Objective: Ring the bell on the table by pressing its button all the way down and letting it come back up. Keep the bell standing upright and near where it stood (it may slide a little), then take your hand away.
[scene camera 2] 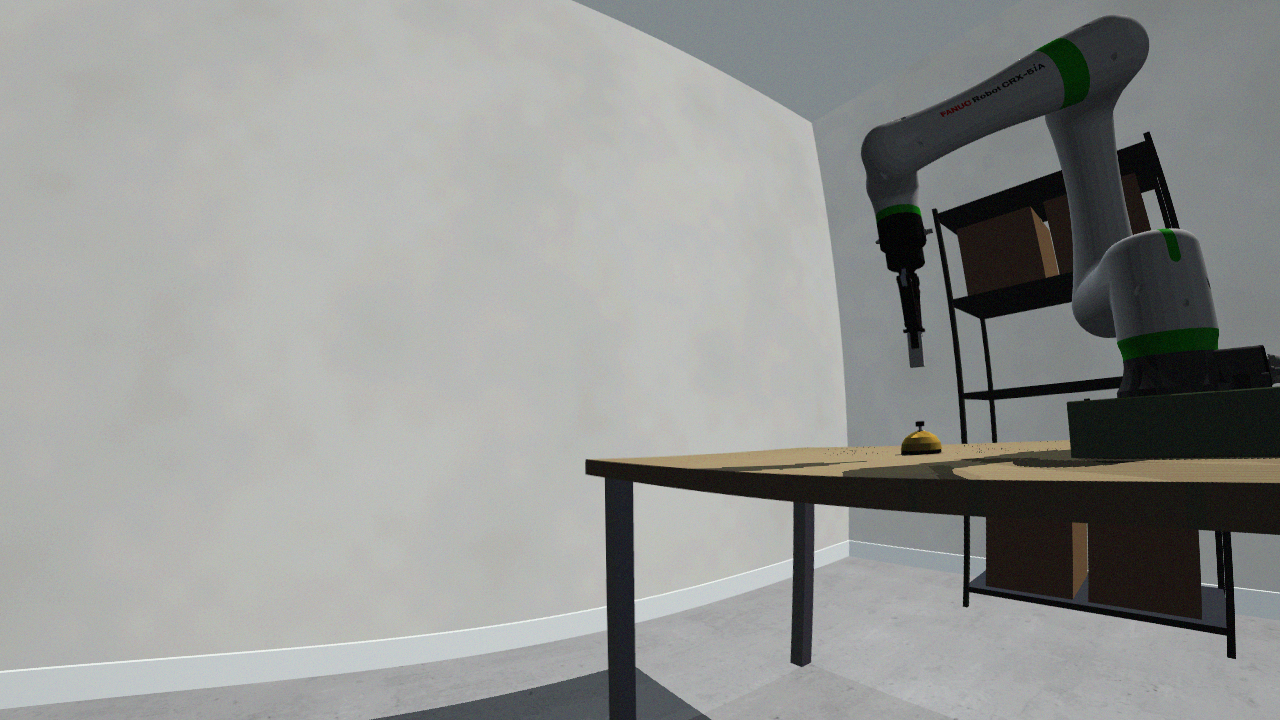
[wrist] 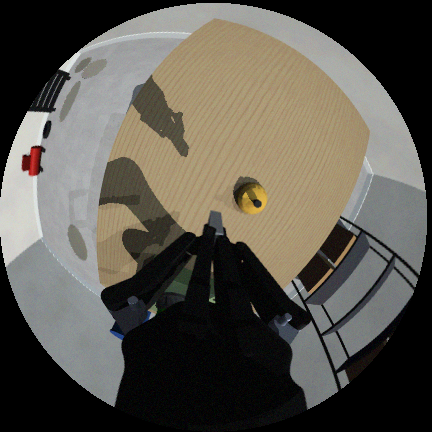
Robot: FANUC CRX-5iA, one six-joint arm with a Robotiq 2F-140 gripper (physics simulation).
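Where they show: gripper, fingertip midpoint: (scene camera 2: pixel 917 366) (wrist: pixel 213 219); arm's base, link origin: (scene camera 2: pixel 1174 397).
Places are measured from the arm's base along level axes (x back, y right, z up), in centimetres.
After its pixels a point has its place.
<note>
A yellow dome bell (scene camera 2: pixel 921 441) @[x -42.2, y 3.1, z -4.9 cm] (wrist: pixel 251 198) @[x -43.8, y 5.4, z -3.0 cm] stands upright on the wooden table (scene camera 2: pixel 716 461) @[x -78.3, y -19.3, z -7.5 cm] (wrist: pixel 280 100) @[x -74.1, y 2.6, z -7.5 cm], with its dark button on top. My gripper (scene camera 2: pixel 915 351) @[x -39.8, y -2.8, z 9.3 cm] (wrist: pixel 213 219) @[x -39.8, y -2.8, z 9.3 cm] is shut and empty, with its fingertips together. It points down and hangs above the bell, with a clear gap between the fingertips and the button in the scene view. In the wrist view the bell shows up and to the right of the fingertips, not straight in line with them. The bell's button is up and uncovered in both views.
A black shelf rack (scene camera 2: pixel 954 340) (wrist: pixel 325 337) with brown boxes (scene camera 2: pixel 1006 250) stands behind the table. The arm's dark green base block (scene camera 2: pixel 1163 425) @[x -2.6, y -13.9, z -3.6 cm] sits on the table at the right of the scene view. A red object (wrist: pixel 34 160) shows far off at the left of the wrist view.
</note>
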